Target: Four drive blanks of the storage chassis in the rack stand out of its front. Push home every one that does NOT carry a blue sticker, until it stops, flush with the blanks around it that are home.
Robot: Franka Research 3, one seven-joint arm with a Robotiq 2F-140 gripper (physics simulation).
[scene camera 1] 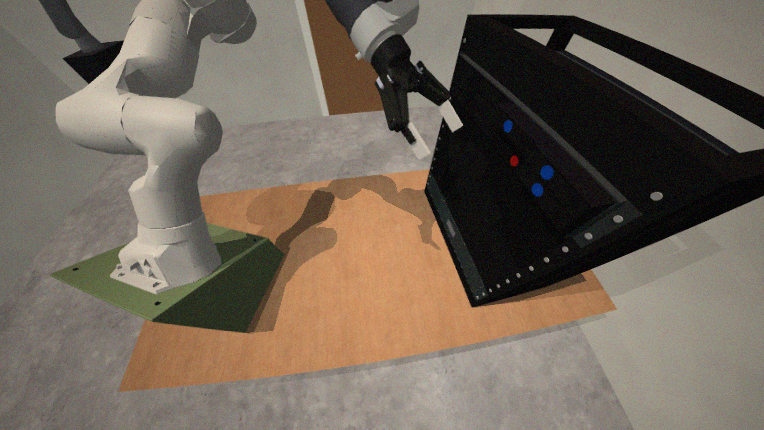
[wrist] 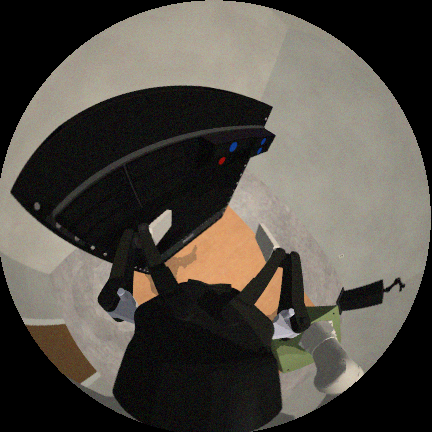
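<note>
The black storage chassis point(scene camera 1: 481, 192) point(wrist: 165, 187) sits in the rack, its dark blanks hard to tell apart. One blue sticker point(scene camera 1: 507, 126) point(wrist: 233, 146) shows near a red sticker point(scene camera 1: 513, 160) point(wrist: 222, 160). Two more blue stickers, one upper point(scene camera 1: 546, 172) point(wrist: 263, 141) and one lower point(scene camera 1: 537, 189) point(wrist: 259, 150), sit close together. Dark block-like parts stand out around the stickers in the wrist view; how far each blank stands out is too dark to tell. My gripper point(scene camera 1: 438, 136) point(wrist: 214, 224) is open and empty, its pale pads apart, in front of the chassis on the side away from the paired blue stickers.
The rack's black top bars point(scene camera 1: 668, 69) slope across the right. Silver screws line the rack's side edge. The rack stands on a wooden board point(scene camera 1: 347, 299) point(wrist: 230, 250). The arm's base is on a green wedge mount point(scene camera 1: 229, 299) point(wrist: 295, 352) at the board's other end.
</note>
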